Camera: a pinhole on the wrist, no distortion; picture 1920 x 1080 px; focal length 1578.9 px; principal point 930.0 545.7 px. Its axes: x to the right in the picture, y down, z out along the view. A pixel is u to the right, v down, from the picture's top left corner.
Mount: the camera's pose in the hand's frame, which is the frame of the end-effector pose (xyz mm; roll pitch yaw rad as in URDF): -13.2 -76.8 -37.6 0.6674 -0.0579 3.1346
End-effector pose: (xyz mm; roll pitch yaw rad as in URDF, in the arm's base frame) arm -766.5 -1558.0 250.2 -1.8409 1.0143 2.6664
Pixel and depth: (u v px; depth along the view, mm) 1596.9 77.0 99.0
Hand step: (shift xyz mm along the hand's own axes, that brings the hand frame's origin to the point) -50.9 7.8 24.3
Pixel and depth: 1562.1 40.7 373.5
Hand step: -147.5 249.2 190.1
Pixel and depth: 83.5 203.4 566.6
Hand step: 314.5 368.1 313.2
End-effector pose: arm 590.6 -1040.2 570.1 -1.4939 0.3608 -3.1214
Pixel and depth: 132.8 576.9 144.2
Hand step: 66.7 9.7 73.0
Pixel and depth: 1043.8 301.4 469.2
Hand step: -25.8 270.7 287.4
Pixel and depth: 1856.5 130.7 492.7
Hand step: -281.2 331.8 285.4
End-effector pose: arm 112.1 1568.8 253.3 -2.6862 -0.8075 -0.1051
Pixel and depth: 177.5 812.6 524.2
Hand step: 265.0 176.1 413.7
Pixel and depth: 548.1 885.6 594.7
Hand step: 163.9 189.5 499.5
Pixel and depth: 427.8 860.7 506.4
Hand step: 175.9 156.0 412.6
